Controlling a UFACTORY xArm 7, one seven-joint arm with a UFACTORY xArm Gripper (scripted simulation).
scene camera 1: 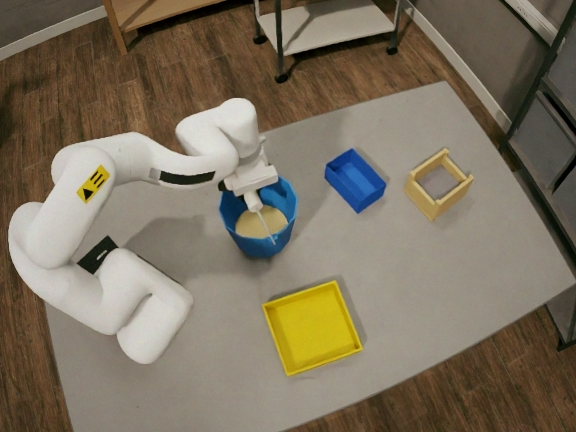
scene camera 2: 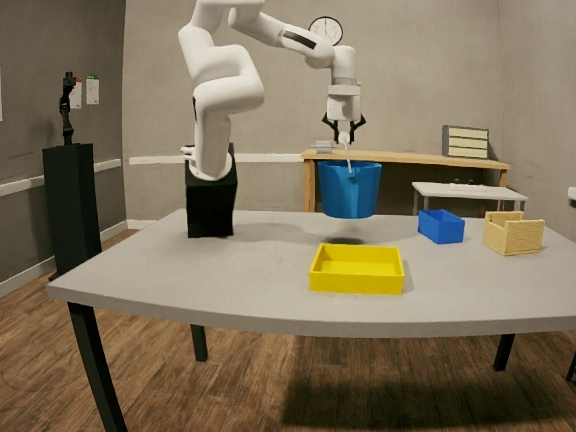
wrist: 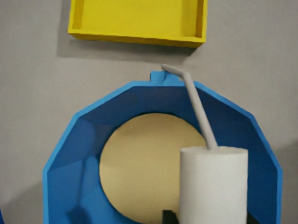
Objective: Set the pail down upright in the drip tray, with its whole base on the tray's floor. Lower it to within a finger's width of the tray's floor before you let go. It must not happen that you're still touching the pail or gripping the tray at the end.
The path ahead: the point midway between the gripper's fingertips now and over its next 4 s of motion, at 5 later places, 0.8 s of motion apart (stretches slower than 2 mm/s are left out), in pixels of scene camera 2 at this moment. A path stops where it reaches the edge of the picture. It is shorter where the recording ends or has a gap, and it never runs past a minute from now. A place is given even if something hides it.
My gripper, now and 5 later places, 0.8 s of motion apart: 344, 144; 345, 145; 347, 146; 350, 148; 352, 149; 354, 150
